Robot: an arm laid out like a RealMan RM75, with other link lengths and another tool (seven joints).
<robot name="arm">
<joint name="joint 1" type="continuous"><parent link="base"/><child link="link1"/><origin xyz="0.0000 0.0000 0.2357"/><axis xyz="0 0 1"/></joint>
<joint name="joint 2" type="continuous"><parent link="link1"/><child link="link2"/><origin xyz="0.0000 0.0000 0.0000" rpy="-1.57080 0.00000 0.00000"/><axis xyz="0 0 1"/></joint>
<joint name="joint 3" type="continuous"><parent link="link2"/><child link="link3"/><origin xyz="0.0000 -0.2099 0.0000" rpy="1.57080 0.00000 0.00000"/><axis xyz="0 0 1"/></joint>
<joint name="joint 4" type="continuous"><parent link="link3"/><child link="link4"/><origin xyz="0.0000 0.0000 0.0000" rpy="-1.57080 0.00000 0.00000"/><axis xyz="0 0 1"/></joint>
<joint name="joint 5" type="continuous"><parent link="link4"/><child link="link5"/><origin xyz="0.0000 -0.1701 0.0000" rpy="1.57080 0.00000 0.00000"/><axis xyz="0 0 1"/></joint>
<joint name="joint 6" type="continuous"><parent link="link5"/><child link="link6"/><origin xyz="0.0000 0.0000 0.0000" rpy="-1.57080 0.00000 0.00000"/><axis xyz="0 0 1"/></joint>
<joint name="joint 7" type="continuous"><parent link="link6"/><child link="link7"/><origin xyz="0.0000 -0.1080 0.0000" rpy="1.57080 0.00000 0.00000"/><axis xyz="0 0 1"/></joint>
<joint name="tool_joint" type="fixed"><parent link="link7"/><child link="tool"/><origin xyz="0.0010 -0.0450 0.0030" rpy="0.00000 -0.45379 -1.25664"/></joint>
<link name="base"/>
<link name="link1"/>
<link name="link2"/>
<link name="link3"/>
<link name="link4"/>
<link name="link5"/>
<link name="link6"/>
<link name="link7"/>
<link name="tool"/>
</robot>
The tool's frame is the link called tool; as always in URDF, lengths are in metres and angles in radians. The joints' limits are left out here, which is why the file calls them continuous.
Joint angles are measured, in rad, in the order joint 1, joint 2, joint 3, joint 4, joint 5, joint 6, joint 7. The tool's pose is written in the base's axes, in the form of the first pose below.
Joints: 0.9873, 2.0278, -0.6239, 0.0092, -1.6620, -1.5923, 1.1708
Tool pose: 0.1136, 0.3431, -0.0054, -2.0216, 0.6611, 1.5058
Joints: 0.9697, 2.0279, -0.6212, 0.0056, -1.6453, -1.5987, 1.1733
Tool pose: 0.1184, 0.3423, -0.0031, -1.9981, 0.6539, 1.4988
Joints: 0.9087, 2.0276, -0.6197, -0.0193, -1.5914, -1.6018, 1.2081
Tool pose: 0.1370, 0.3407, 0.0046, -1.9419, 0.6378, 1.4437
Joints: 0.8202, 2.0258, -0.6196, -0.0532, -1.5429, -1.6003, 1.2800
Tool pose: 0.1659, 0.3337, 0.0124, -1.8887, 0.6469, 1.3472
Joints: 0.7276, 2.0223, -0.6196, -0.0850, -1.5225, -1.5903, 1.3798
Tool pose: 0.1973, 0.3212, 0.0168, -1.8609, 0.6911, 1.2245
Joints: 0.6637, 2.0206, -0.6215, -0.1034, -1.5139, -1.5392, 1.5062
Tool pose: 0.2236, 0.3102, 0.0154, -1.8639, 0.7622, 1.0640
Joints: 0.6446, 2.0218, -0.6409, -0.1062, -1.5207, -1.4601, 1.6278
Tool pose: 0.2384, 0.3042, 0.0078, -1.9272, 0.8377, 0.8865
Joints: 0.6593, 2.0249, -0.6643, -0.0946, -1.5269, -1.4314, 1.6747
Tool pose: 0.2372, 0.3033, 0.0003, -1.9826, 0.8801, 0.8171
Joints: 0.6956, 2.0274, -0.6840, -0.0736, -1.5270, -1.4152, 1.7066
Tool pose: 0.2284, 0.3065, -0.0070, -2.0267, 0.9189, 0.7850
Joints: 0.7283, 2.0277, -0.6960, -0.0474, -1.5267, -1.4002, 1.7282
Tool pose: 0.2213, 0.3088, -0.0131, -2.0656, 0.9489, 0.7526
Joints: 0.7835, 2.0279, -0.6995, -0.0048, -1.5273, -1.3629, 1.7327
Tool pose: 0.2103, 0.3147, -0.0208, -2.1153, 0.9619, 0.7147
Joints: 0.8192, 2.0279, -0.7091, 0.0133, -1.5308, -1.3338, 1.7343
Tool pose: 0.2036, 0.3193, -0.0248, -2.1620, 0.9563, 0.6859
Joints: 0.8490, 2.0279, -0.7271, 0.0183, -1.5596, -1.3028, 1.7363
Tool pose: 0.1992, 0.3224, -0.0285, -2.2493, 0.9330, 0.6404
